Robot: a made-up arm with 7 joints.
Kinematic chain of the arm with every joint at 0, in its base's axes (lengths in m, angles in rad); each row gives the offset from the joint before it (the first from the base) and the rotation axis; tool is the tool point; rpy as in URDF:
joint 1: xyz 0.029 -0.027 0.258 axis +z
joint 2: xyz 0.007 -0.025 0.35 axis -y
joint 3: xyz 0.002 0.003 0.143 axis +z
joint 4: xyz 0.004 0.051 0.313 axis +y
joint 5: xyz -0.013 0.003 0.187 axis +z
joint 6: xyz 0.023 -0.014 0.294 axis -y
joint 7: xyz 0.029 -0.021 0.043 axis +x
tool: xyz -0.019 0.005 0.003 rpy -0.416 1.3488 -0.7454
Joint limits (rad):
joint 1: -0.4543..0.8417
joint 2: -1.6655..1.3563
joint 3: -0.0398..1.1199
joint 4: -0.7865..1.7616
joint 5: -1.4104..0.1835
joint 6: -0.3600..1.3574
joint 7: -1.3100..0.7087
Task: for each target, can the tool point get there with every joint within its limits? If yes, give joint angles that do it. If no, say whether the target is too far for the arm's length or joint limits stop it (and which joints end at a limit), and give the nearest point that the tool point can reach.
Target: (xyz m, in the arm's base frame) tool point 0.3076 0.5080 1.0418
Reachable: yes | joints 0.5849 -0.2130 0.6009 1.4507 -0.2659 0.6389 -0.4742
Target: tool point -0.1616 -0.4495 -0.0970
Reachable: no: joint limits stop it (at a limit: joint 1, joint 2, joint 3, joint 4, joint 6, joint 7) | nearest point 0.2792 -0.1946 0.0618 | short by 0.533 m
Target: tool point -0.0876 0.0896 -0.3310
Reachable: no: joint limits stop it (at a limit: joint 1, joint 2, joint 4, joint 5, joint 7) | nearest point 0.1583 0.2372 0.0699 | short by 0.493 m
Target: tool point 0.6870 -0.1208 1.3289
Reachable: yes | joints -0.2235 -0.7134 0.8080 0.1979 -1.0390 0.6973 -0.4076
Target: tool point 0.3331 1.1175 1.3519
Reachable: no: too far | nearest point 0.3244 0.7038 1.1291 | short by 0.470 m
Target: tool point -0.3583 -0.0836 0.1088
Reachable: no: joint limits stop it (at a limit: joint 2, joint 4, joint 6, joint 7) | nearest point -0.7931 -0.1471 0.3914 | short by 0.522 m
